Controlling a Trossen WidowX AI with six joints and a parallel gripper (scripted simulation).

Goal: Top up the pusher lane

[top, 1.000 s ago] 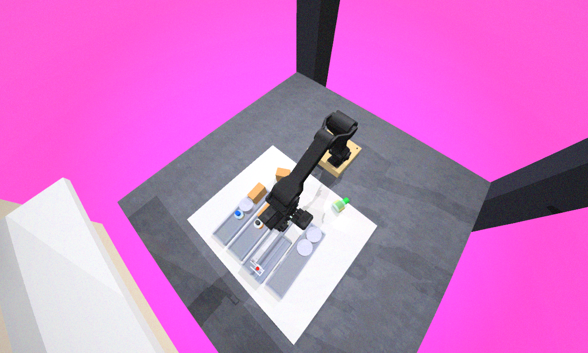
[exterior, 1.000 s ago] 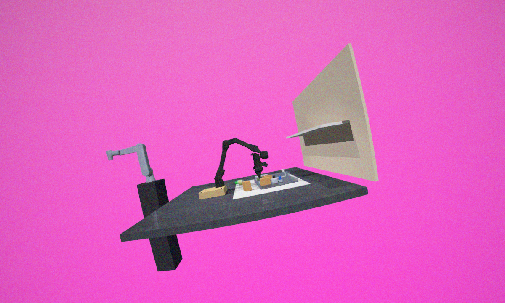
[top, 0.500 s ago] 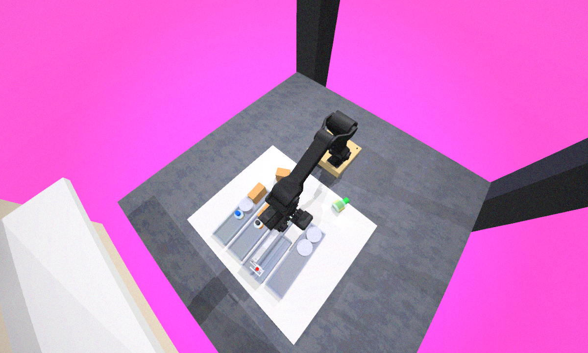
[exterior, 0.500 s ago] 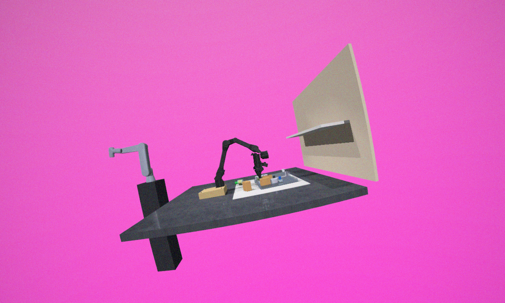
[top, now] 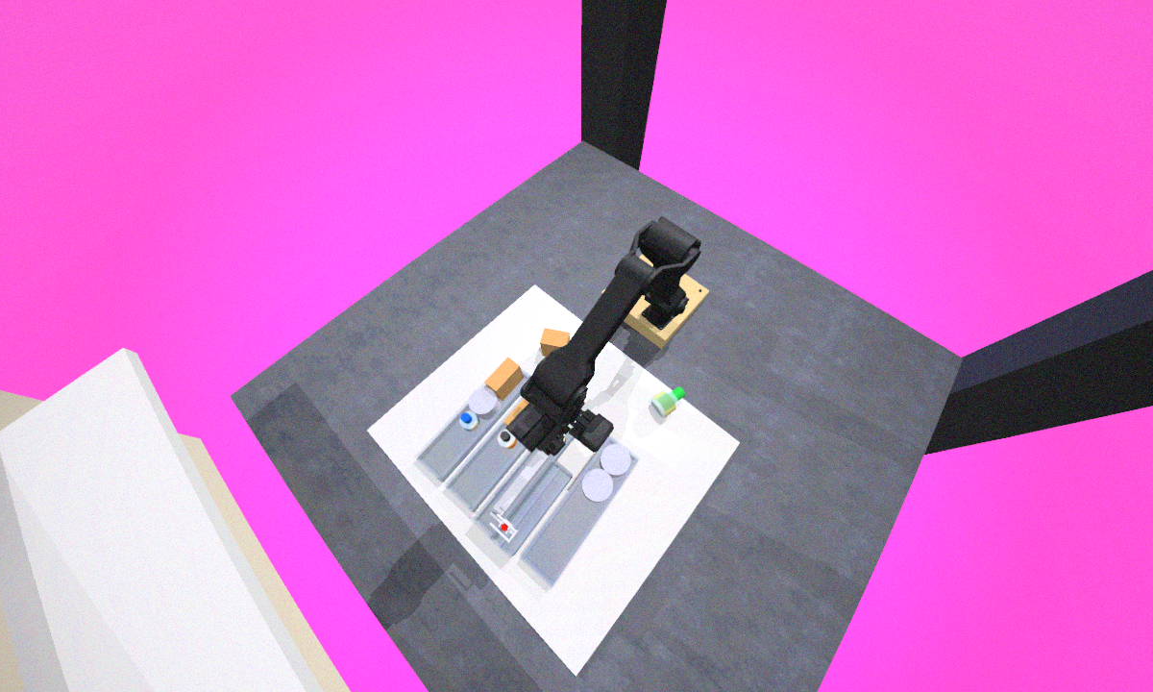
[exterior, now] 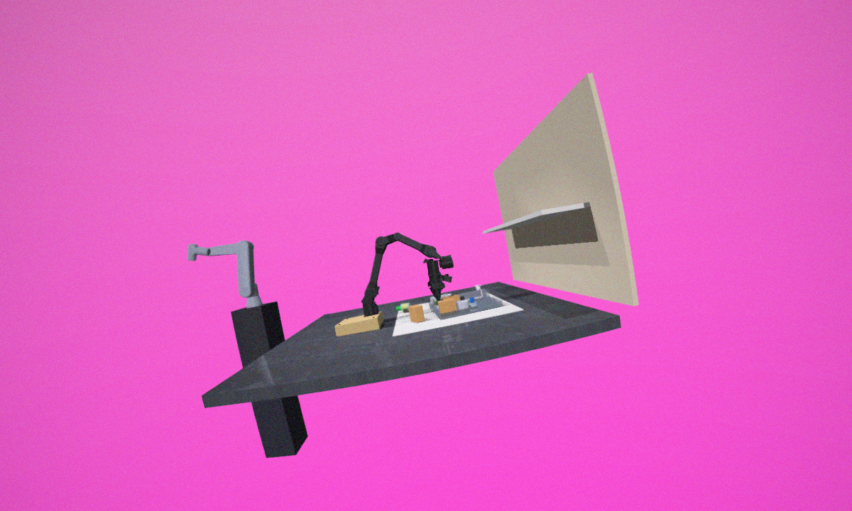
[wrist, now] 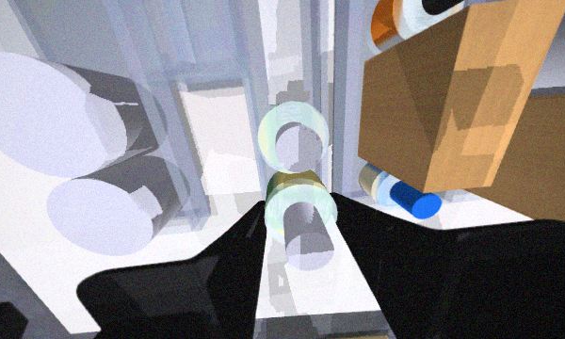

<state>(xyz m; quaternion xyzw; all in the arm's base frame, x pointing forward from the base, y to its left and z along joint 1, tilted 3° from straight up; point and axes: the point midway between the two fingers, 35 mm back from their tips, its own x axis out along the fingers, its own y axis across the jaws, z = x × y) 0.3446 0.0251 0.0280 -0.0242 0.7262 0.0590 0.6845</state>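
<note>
My gripper tip is now 14 cm short of the sprung lane, 4 cm to the right of it and 3 cm above it. Round my gripper tip: red mark (22 cm ahead, 6 cm to the left, 2 cm above).
</note>
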